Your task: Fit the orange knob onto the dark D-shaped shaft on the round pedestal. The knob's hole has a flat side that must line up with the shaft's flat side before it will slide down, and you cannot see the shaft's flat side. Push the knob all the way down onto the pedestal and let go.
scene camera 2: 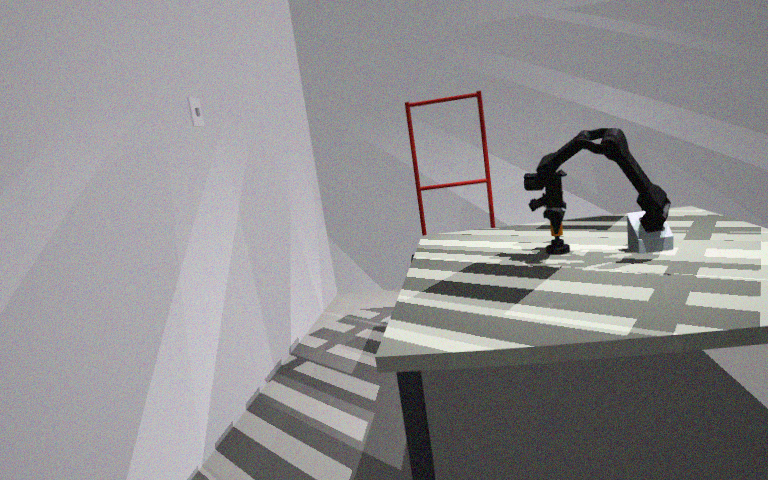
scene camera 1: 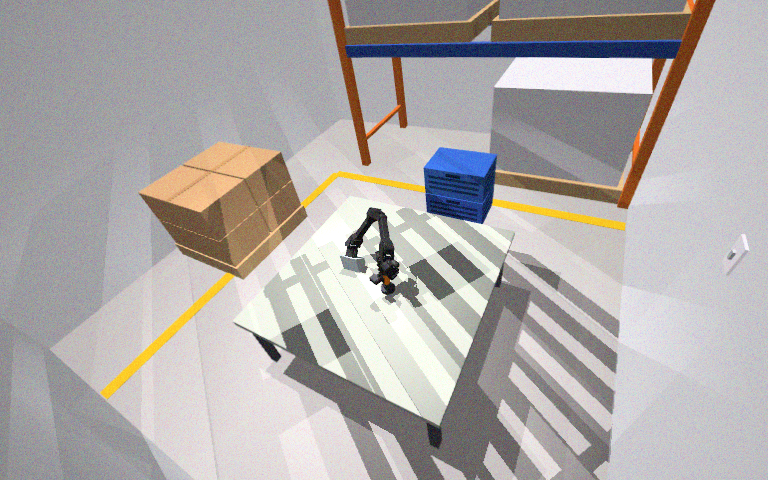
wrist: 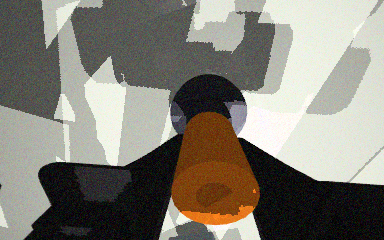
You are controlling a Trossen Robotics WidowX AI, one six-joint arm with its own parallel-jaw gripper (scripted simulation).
My gripper (scene camera 2: 557, 232) holds an orange knob (wrist: 213, 184). Further things: a round pedestal (wrist: 205, 93).
My gripper shows as well in the wrist view (wrist: 209, 140).
